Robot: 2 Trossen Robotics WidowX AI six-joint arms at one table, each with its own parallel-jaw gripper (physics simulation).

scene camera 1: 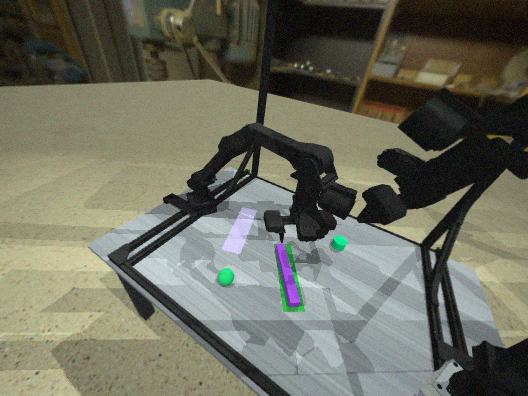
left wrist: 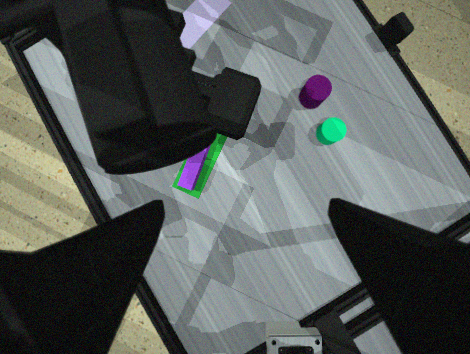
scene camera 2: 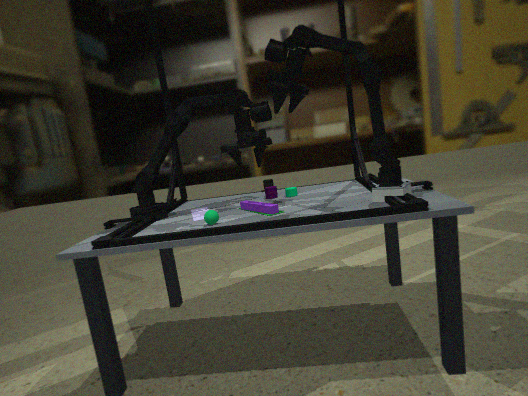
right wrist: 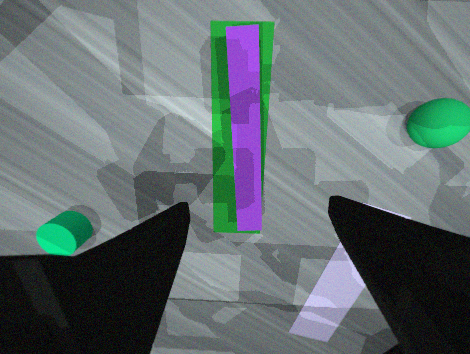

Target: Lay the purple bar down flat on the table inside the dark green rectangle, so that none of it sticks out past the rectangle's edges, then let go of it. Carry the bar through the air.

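Places are measured from the left arm's base along level axes (x ahead, y left, z up), in metres.
Pixels of known places: left gripper, fingertip midpoint: (scene camera 1: pixel 371 215) (left wrist: pixel 246 206) (scene camera 2: pixel 283 113); right gripper, fingertip midpoint: (scene camera 1: pixel 293 241) (scene camera 2: pixel 250 168) (right wrist: pixel 258 207); left arm's base at its link origin: (scene camera 2: pixel 391 184); right arm's base at its link origin: (scene camera 1: pixel 201 197) (scene camera 2: pixel 147 205).
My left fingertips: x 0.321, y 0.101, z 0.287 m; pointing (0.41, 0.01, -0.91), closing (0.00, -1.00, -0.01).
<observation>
For each thing: its middle in the pictures, then the offset to it from my left fingertips. "pt": a spot on its surface instead.
- purple bar at the middle of its body: (right wrist: pixel 246 141) (left wrist: pixel 203 140) (scene camera 1: pixel 286 271) (scene camera 2: pixel 258 207) dx +0.110, dy +0.075, dz -0.319 m
- green ball at the middle of its body: (right wrist: pixel 437 123) (scene camera 1: pixel 226 276) (scene camera 2: pixel 211 217) dx +0.170, dy +0.261, dz -0.309 m
- green cylinder at the middle of its body: (right wrist: pixel 66 233) (left wrist: pixel 330 131) (scene camera 2: pixel 291 191) (scene camera 1: pixel 339 243) dx +0.127, dy -0.191, dz -0.318 m
- dark purple cylinder at the middle of its body: (left wrist: pixel 314 92) (scene camera 2: pixel 271 192) dx +0.208, dy -0.158, dz -0.311 m
- flat lavender strip at a spot on its surface: (right wrist: pixel 327 300) (left wrist: pixel 197 21) pt dx +0.390, dy +0.093, dz -0.333 m
The purple bar (scene camera 1: pixel 288 275) (scene camera 2: pixel 259 207) (left wrist: pixel 192 172) (right wrist: pixel 248 150) lies flat, slightly turned, on the dark green rectangle (scene camera 1: pixel 294 309) (left wrist: pixel 212 155) (right wrist: pixel 220 135). In the right wrist view a wide green strip shows along its left side and a thin one at the upper right; its lower right corner comes right up to the rectangle's edge. My right gripper (scene camera 1: pixel 295 237) (scene camera 2: pixel 249 164) (right wrist: pixel 258 207) is open and empty, above the bar and apart from it. My left gripper (scene camera 1: pixel 370 190) (scene camera 2: pixel 284 111) (left wrist: pixel 246 206) is open and empty, high over the table. My right arm hides part of the bar in the left wrist view.
A green ball (scene camera 1: pixel 226 277) (scene camera 2: pixel 211 217) (right wrist: pixel 440 123), a green cylinder (scene camera 1: pixel 339 243) (scene camera 2: pixel 291 192) (left wrist: pixel 331 131) (right wrist: pixel 65 232) and a dark purple cylinder (scene camera 2: pixel 271 192) (left wrist: pixel 316 91) stand apart from the bar. A flat lavender strip (scene camera 1: pixel 239 231) (scene camera 2: pixel 199 214) (left wrist: pixel 202 20) (right wrist: pixel 327 300) lies on the table.
</observation>
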